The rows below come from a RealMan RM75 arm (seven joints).
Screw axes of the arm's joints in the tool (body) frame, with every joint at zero. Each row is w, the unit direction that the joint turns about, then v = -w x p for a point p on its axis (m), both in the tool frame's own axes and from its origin. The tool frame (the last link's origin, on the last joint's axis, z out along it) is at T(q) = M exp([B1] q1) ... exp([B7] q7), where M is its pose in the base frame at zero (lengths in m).
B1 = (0, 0, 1, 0.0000, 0.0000, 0.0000)
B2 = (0, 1, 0, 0.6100, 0.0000, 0.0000)
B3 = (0, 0, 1, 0.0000, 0.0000, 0.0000)
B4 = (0, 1, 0, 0.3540, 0.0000, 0.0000)
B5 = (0, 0, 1, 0.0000, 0.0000, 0.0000)
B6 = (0, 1, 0, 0.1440, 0.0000, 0.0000)
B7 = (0, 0, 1, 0.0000, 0.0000, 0.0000)
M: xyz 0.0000 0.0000 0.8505 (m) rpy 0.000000 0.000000 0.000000 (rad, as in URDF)
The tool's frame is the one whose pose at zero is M.
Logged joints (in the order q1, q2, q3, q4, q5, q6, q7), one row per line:
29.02, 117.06, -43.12, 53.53, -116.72, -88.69, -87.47
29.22, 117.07, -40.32, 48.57, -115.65, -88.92, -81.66
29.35, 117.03, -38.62, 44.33, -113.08, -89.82, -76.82
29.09, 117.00, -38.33, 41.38, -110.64, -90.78, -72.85
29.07, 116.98, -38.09, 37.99, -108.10, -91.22, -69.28
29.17, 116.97, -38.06, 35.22, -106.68, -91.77, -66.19
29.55, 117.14, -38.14, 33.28, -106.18, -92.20, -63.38
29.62, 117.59, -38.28, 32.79, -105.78, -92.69, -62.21
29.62, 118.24, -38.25, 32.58, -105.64, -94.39, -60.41
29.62, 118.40, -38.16, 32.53, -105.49, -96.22, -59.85
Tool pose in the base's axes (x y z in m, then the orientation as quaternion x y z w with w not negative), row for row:
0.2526, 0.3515, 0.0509, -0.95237, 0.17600, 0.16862, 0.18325
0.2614, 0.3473, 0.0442, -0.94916, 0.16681, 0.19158, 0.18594
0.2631, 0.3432, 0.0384, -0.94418, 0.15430, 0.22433, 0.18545
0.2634, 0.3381, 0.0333, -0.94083, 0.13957, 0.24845, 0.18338
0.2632, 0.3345, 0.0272, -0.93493, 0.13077, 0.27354, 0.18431
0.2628, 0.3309, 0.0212, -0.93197, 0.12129, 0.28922, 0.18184
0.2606, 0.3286, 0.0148, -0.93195, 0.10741, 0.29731, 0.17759
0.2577, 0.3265, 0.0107, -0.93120, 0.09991, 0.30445, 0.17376
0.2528, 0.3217, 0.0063, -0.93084, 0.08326, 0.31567, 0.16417
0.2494, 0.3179, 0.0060, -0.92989, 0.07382, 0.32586, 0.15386
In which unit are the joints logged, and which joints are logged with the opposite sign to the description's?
The joints are logged in degrees. Opposite sign: q4, q7.
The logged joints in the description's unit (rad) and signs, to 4 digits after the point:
0.5065, 2.0431, -0.7526, -0.9343, -2.0371, -1.5479, 1.5266
0.5100, 2.0433, -0.7037, -0.8477, -2.0185, -1.5519, 1.4252
0.5123, 2.0426, -0.6740, -0.7737, -1.9736, -1.5677, 1.3408
0.5077, 2.0420, -0.6690, -0.7222, -1.9310, -1.5844, 1.2715
0.5074, 2.0417, -0.6648, -0.6631, -1.8867, -1.5921, 1.2092
0.5091, 2.0415, -0.6643, -0.6147, -1.8619, -1.6017, 1.1552
0.5157, 2.0445, -0.6657, -0.5808, -1.8532, -1.6092, 1.1062
0.5170, 2.0523, -0.6681, -0.5723, -1.8462, -1.6177, 1.0858
0.5170, 2.0637, -0.6676, -0.5686, -1.8438, -1.6474, 1.0544
0.5170, 2.0665, -0.6660, -0.5678, -1.8411, -1.6794, 1.0446

